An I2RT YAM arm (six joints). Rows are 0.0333 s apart.
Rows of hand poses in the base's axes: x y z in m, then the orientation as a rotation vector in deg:
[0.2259 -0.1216 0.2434 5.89 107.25 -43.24]
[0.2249 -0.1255 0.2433 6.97 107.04 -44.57]
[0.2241 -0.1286 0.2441 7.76 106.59 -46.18]
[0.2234 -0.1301 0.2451 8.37 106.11 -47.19]
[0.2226 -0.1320 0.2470 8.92 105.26 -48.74]
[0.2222 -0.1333 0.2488 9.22 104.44 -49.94]
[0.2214 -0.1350 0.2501 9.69 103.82 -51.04]
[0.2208 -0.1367 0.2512 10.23 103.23 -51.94]
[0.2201 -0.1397 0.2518 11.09 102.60 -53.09]
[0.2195 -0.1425 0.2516 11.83 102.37 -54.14]
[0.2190 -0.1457 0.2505 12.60 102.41 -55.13]
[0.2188 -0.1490 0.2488 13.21 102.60 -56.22]
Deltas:
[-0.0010 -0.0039 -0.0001 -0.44 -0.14 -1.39]
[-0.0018 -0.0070 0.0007 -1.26 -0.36 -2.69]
[-0.0025 -0.0085 0.0017 -1.77 -0.69 -3.56]
[-0.0033 -0.0104 0.0036 -2.78 -1.21 -4.62]
[-0.0037 -0.0117 0.0054 -3.66 -1.72 -5.35]
[-0.0045 -0.0134 0.0067 -4.34 -2.10 -6.16]
[-0.0051 -0.0151 0.0078 -4.85 -2.51 -6.92]
[-0.0058 -0.0181 0.0084 -5.39 -2.96 -8.04]
[-0.0064 -0.0209 0.0082 -5.80 -3.04 -9.06]
[-0.0069 -0.0241 0.0071 -6.07 -2.88 -10.12]
[-0.0071 -0.0274 0.0054 -6.43 -2.52 -11.13]

